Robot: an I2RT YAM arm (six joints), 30 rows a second.
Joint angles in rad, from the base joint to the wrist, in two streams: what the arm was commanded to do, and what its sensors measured. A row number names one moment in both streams.
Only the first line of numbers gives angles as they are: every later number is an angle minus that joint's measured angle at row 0.
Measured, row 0: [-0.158 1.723 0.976 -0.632 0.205 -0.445]
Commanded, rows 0 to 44: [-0.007 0.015 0.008 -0.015 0.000 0.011]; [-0.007 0.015 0.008 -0.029 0.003 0.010]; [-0.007 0.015 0.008 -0.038 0.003 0.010]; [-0.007 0.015 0.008 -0.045 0.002 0.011]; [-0.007 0.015 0.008 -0.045 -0.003 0.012]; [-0.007 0.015 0.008 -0.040 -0.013 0.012]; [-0.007 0.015 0.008 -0.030 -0.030 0.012]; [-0.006 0.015 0.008 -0.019 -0.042 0.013]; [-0.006 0.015 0.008 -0.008 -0.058 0.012]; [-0.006 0.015 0.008 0.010 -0.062 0.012]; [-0.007 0.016 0.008 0.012 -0.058 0.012]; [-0.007 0.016 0.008 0.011 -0.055 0.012]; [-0.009 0.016 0.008 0.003 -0.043 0.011]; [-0.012 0.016 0.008 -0.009 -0.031 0.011]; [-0.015 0.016 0.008 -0.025 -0.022 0.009]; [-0.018 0.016 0.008 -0.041 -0.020 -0.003]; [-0.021 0.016 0.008 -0.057 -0.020 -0.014]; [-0.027 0.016 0.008 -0.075 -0.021 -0.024]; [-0.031 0.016 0.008 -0.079 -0.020 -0.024]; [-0.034 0.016 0.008 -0.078 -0.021 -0.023]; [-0.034 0.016 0.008 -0.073 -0.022 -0.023]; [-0.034 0.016 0.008 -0.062 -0.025 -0.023]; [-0.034 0.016 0.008 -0.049 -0.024 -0.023]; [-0.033 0.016 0.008 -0.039 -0.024 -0.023]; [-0.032 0.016 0.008 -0.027 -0.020 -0.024]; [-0.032 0.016 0.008 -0.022 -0.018 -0.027]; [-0.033 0.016 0.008 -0.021 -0.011 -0.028]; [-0.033 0.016 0.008 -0.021 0.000 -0.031]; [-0.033 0.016 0.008 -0.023 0.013 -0.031]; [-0.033 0.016 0.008 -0.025 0.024 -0.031]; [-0.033 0.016 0.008 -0.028 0.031 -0.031]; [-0.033 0.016 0.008 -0.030 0.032 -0.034]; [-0.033 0.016 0.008 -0.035 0.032 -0.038]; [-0.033 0.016 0.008 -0.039 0.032 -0.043]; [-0.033 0.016 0.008 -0.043 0.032 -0.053]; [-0.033 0.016 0.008 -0.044 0.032 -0.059]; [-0.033 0.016 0.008 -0.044 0.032 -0.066]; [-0.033 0.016 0.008 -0.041 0.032 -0.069]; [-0.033 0.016 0.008 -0.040 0.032 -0.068]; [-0.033 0.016 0.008 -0.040 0.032 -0.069]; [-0.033 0.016 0.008 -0.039 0.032 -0.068]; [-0.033 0.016 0.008 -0.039 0.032 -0.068]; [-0.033 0.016 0.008 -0.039 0.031 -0.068]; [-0.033 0.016 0.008 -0.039 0.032 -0.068]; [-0.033 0.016 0.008 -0.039 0.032 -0.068]
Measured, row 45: [-0.026 0.003 0.001 -0.041 0.021 -0.054]
